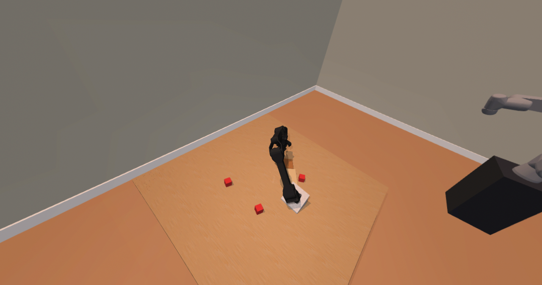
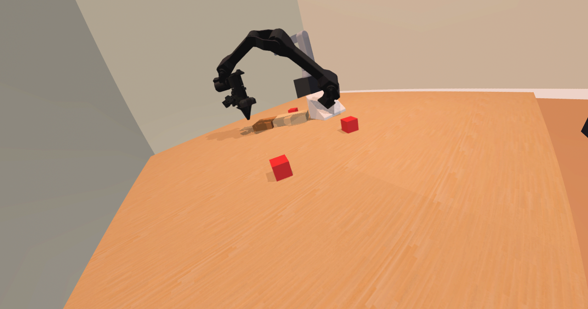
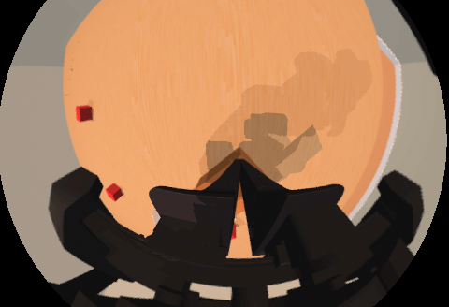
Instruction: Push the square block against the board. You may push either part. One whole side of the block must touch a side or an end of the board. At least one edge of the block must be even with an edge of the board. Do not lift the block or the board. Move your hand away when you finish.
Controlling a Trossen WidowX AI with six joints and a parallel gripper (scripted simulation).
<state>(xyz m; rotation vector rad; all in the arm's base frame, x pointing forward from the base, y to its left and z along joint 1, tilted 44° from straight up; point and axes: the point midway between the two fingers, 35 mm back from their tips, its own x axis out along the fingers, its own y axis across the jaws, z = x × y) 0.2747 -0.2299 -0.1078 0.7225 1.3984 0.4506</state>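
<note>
The square block lies 80 mm behind my gripper tip, 10 mm to the left of it and 50 mm below it. The rest, counted from my gripper tip: board (170 mm behind, 110 mm to the left, 50 mm below).
</note>
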